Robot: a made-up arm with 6 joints.
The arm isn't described. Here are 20 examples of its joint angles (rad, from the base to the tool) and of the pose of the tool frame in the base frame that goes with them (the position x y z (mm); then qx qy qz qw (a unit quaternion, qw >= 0)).
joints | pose
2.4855 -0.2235 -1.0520 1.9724 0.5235 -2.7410 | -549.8 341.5 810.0 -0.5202 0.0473 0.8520 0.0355
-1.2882 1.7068 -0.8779 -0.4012 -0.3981 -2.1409 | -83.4 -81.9 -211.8 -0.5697 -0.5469 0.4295 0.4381
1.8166 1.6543 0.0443 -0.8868 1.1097 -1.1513 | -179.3 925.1 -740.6 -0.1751 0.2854 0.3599 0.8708
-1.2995 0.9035 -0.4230 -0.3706 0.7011 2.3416 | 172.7 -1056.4 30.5 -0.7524 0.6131 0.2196 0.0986
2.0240 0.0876 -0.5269 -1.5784 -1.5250 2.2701 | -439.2 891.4 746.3 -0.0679 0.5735 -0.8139 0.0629
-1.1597 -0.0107 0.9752 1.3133 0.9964 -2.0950 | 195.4 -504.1 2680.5 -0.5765 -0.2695 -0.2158 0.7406
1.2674 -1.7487 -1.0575 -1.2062 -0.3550 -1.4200 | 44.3 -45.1 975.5 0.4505 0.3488 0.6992 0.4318
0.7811 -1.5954 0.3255 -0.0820 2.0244 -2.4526 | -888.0 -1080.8 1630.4 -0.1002 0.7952 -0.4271 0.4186
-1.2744 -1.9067 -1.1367 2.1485 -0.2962 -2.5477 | 77.0 243.7 1059.6 -0.3654 -0.1104 -0.7907 0.4786
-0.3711 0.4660 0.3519 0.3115 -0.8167 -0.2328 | 1573.5 -716.5 1399.9 -0.4656 0.5513 -0.0803 0.6877
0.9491 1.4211 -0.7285 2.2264 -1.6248 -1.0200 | 236.7 464.2 -393.6 0.9512 0.1219 -0.0672 0.2753
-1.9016 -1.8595 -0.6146 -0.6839 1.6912 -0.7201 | 147.1 502.6 1293.9 0.4759 0.8099 0.3359 0.0685
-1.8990 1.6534 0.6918 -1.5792 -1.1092 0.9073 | -490.2 -1599.2 -639.0 0.2753 0.2135 -0.3585 0.8661
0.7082 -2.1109 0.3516 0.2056 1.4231 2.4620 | -1268.2 -1322.1 706.5 0.3133 0.4218 -0.8241 0.2118
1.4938 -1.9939 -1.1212 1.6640 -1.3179 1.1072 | -31.0 -304.0 1071.9 -0.9681 -0.0757 -0.2266 0.0756
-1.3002 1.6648 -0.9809 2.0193 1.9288 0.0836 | 77.9 -76.9 -269.6 0.0130 -0.1761 -0.0031 0.9843
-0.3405 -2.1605 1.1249 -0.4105 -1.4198 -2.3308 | -2051.4 609.0 -230.9 0.0996 -0.5236 0.4194 0.7348
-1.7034 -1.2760 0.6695 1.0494 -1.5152 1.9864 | 164.7 1630.4 1917.9 0.2286 -0.9340 0.1963 0.1922
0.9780 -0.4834 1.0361 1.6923 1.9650 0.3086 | -297.5 -490.4 2743.2 0.0305 0.7868 0.5288 0.3167
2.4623 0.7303 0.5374 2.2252 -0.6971 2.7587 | -1600.5 1137.5 1247.0 0.0629 0.0630 0.7851 0.6129
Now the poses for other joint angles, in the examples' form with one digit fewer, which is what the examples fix.
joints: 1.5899 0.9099 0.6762 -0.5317 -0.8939 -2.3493
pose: 103 2086 857 0.052 0.862 0.201 0.462
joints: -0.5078 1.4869 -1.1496 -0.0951 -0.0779 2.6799
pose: -15 -159 78 -0.343 -0.224 0.875 0.259
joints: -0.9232 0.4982 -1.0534 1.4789 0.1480 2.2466
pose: 442 -578 300 0.737 0.350 -0.540 0.208
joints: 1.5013 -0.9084 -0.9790 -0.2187 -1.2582 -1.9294
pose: 168 386 1055 -0.201 0.740 0.285 0.574
